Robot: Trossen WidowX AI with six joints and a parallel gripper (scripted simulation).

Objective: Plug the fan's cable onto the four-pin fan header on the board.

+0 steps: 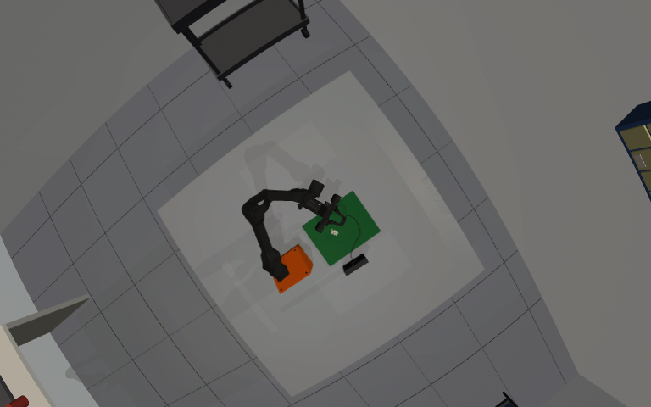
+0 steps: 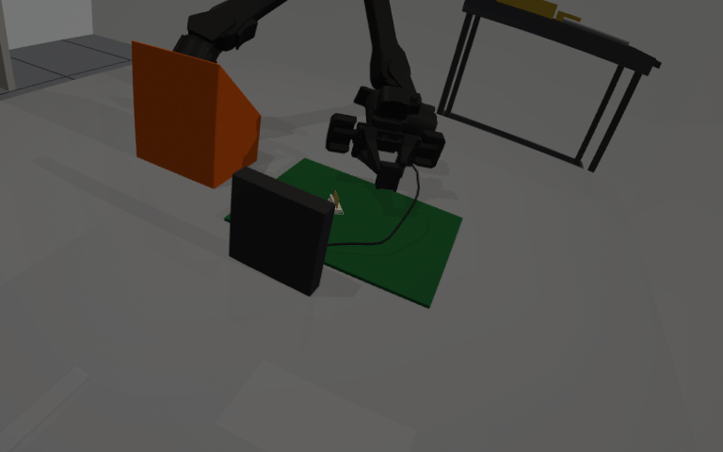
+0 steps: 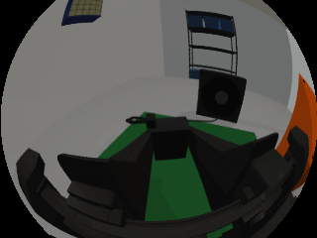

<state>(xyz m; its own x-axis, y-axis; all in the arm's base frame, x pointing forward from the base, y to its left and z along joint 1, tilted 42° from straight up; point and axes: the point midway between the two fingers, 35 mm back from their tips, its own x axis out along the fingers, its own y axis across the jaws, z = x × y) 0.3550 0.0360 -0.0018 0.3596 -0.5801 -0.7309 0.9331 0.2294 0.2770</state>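
Right now my gripper tip is 9 cm above the green board, 3 cm past it and 2 cm to the left of it. Also, from my gripper tip: black plug (1 cm below); black square fan (18 cm to the right, 9 cm behind, 2 cm below); white four-pin header (8 cm below, 7 cm behind, 2 cm to the right).
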